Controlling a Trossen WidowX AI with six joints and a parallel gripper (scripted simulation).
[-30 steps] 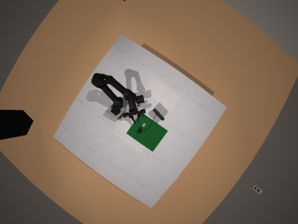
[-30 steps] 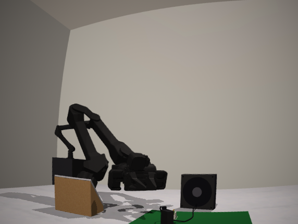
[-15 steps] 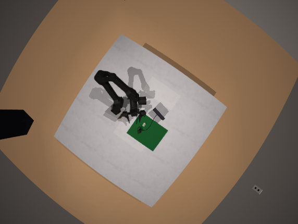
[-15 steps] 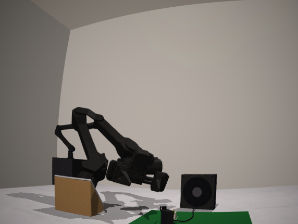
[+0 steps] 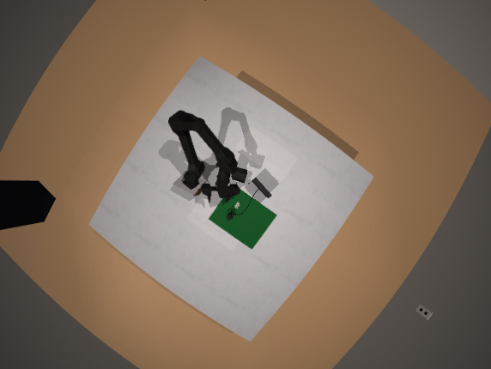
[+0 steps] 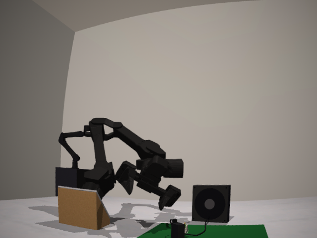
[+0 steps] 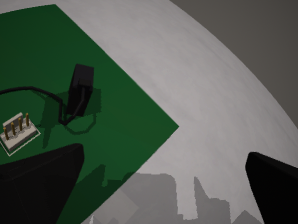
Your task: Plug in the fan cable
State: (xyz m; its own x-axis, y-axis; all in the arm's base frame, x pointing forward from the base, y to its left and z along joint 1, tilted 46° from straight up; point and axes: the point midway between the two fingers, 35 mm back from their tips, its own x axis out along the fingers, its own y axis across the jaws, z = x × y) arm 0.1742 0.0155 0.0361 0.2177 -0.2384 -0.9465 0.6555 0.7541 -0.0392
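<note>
My gripper tip is 9 cm short of the black fan plug, 6 cm above it and 3 cm to the left of it. Round my gripper tip: green board (15 cm ahead, 10 cm below); then black fan (18 cm to the left, 13 cm ahead, 3 cm below); then four-pin header (9 cm below, 9 cm ahead, 4 cm to the left).
</note>
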